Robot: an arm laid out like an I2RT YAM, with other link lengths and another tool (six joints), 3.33 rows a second.
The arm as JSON. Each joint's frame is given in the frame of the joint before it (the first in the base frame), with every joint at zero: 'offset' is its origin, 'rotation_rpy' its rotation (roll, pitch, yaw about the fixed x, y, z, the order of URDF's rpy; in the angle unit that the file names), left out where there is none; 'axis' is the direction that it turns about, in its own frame. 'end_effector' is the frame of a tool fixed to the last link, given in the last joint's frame.
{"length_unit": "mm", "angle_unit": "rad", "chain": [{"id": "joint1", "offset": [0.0, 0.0, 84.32], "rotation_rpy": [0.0, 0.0, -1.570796], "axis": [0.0, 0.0, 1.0]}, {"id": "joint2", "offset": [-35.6, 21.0, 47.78], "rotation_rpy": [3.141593, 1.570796, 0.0], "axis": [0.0, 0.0, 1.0]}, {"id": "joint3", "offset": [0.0, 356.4, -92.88], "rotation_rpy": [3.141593, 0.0, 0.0], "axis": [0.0, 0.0, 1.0]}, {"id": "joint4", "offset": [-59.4, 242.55, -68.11], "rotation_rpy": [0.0, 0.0, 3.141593], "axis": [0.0, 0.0, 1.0]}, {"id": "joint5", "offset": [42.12, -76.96, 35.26], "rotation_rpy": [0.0, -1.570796, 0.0], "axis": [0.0, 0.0, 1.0]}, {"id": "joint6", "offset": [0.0, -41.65, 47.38], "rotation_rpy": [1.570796, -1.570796, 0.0], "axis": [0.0, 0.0, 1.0]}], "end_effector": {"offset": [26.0, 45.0, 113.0], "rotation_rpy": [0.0, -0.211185, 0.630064]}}
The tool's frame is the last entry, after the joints.
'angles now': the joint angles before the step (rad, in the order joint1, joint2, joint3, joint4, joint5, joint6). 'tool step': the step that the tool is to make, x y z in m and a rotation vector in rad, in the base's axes. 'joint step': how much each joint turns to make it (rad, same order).
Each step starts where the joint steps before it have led.
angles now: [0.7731, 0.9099, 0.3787, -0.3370, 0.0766, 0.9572]
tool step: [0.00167, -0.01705, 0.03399, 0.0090, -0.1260, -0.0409]
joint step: [0.0001, -0.1413, 0.0753, -0.1170, 0.0875, -0.0260]
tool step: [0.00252, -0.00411, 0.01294, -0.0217, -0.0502, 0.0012]
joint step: [-0.0002, -0.0215, 0.0399, -0.0337, 0.0337, -0.0384]
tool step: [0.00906, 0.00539, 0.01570, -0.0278, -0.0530, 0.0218]
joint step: [0.0001, 0.0291, 0.0491, 0.0106, 0.0216, -0.0582]
